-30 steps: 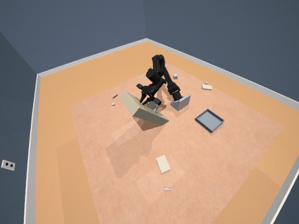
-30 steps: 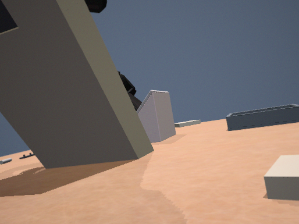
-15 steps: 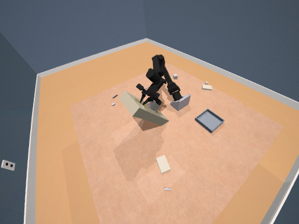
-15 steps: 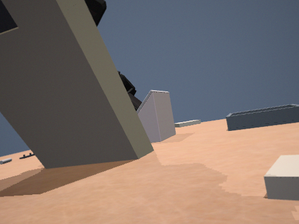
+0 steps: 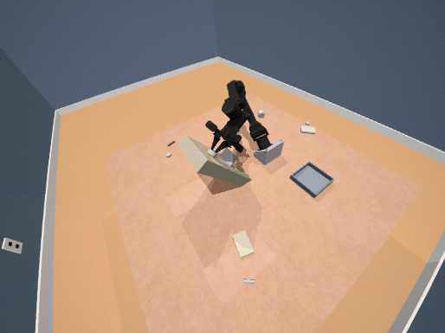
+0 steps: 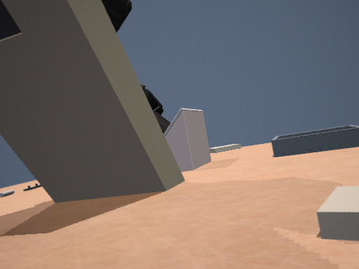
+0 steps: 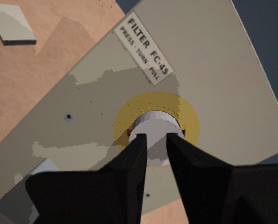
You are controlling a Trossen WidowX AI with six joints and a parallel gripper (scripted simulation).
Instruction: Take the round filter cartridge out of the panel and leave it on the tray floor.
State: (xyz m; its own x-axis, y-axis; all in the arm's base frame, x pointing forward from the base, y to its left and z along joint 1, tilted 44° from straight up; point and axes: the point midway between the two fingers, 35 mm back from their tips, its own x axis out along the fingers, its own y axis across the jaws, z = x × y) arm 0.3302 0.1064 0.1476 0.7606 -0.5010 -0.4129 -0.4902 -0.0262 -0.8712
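Right now the beige service panel is 2 cm behind my gripper tip and 9 cm below it. From my gripper tip the other things lie so: round grey filter cartridge (1 cm ahead, 1 cm below); tray (38 cm behind, 31 cm to the left, 24 cm below).
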